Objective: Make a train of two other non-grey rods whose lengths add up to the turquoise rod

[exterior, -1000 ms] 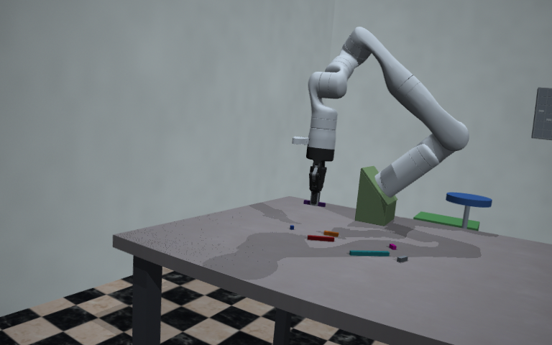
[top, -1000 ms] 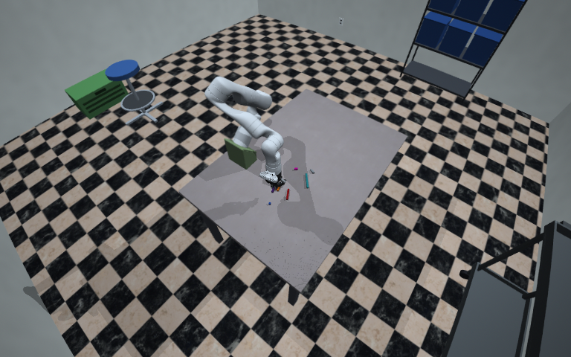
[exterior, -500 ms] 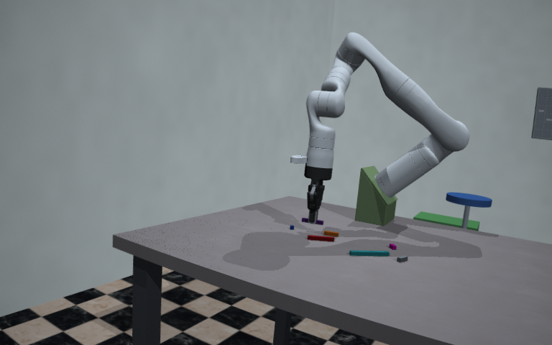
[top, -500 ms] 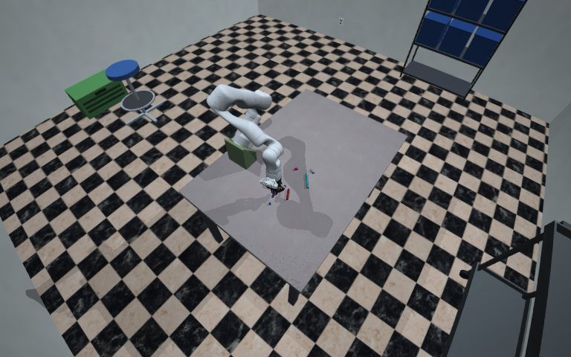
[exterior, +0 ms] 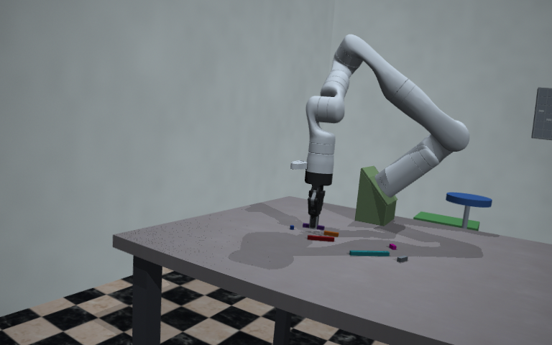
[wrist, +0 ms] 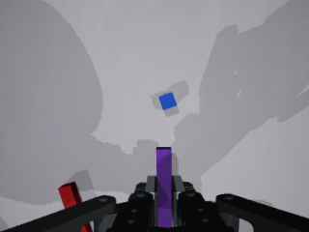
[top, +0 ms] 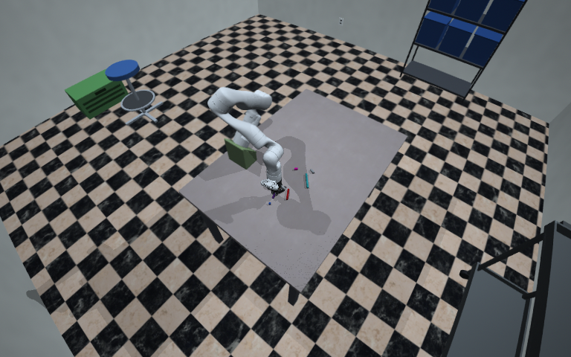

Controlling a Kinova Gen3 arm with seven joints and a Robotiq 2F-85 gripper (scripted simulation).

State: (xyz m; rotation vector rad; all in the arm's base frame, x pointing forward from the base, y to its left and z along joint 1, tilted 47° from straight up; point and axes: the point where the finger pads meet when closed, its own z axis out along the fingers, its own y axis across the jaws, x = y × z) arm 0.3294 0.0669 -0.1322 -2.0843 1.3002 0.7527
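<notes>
Now: the purple rod 1 cm below my hand. From my hand the other things lie so: small blue rod: 6 cm to the right, 3 cm below, 2 cm ahead; then red rod: 5 cm to the left, 5 cm ahead, 3 cm below; then orange rod: 5 cm to the left, 3 cm below, 2 cm behind.
</notes>
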